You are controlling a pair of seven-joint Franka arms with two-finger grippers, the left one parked.
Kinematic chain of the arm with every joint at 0, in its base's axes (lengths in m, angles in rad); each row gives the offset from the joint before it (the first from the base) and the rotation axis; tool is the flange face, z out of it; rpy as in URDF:
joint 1: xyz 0 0 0.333 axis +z
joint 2: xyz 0 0 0 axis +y
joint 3: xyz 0 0 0.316 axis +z
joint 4: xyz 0.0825 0 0 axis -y
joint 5: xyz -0.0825 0 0.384 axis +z
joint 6: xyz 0 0 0 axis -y
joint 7: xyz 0.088 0 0 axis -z
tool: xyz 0 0 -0.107 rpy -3.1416 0 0
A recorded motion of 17 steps. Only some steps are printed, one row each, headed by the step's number.
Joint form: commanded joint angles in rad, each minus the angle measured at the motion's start. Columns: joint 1, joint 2, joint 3, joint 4, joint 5, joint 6, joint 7.
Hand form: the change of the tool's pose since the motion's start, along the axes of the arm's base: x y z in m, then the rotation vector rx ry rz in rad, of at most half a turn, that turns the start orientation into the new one. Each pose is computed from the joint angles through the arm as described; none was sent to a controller.
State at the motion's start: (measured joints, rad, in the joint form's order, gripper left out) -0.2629 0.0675 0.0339 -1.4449 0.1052 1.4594 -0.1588
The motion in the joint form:
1: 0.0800 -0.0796 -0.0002 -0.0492 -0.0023 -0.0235 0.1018
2: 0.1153 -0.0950 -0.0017 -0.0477 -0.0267 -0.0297 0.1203
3: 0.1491 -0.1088 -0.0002 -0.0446 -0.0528 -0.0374 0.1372
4: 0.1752 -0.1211 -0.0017 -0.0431 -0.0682 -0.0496 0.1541
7: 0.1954 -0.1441 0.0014 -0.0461 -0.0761 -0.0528 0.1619
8: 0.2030 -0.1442 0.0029 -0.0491 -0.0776 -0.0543 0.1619
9: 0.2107 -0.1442 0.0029 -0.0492 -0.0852 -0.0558 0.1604
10: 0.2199 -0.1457 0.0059 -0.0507 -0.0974 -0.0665 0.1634
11: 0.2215 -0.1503 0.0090 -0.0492 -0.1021 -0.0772 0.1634
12: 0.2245 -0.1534 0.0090 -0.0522 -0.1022 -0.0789 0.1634
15: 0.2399 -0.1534 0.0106 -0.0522 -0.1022 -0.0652 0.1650
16: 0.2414 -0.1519 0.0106 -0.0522 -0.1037 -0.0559 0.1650
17: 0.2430 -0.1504 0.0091 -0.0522 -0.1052 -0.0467 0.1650
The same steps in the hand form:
1: -0.0196 0.0493 0.0192 -0.0094 0.0055 -0.0190
2: -0.0236 0.0653 0.0273 -0.0359 -0.0005 -0.0055
3: -0.0278 0.0816 0.0352 -0.0636 -0.0063 0.0104
4: -0.0327 0.0931 0.0412 -0.0797 -0.0062 0.0167
7: -0.0406 0.1049 0.0514 -0.0894 -0.0228 0.0305
8: -0.0406 0.1094 0.0499 -0.0907 -0.0188 0.0396
9: -0.0407 0.1124 0.0497 -0.0981 -0.0173 0.0478
10: -0.0424 0.1173 0.0489 -0.1101 -0.0065 0.0559
11: -0.0452 0.1193 0.0510 -0.1150 -0.0020 0.0601
12: -0.0464 0.1208 0.0510 -0.1152 -0.0005 0.0632
15: -0.0450 0.1295 0.0522 -0.1156 -0.0151 0.0778
16: -0.0435 0.1301 0.0522 -0.1172 -0.0229 0.0786
17: -0.0420 0.1299 0.0523 -0.1186 -0.0306 0.0781

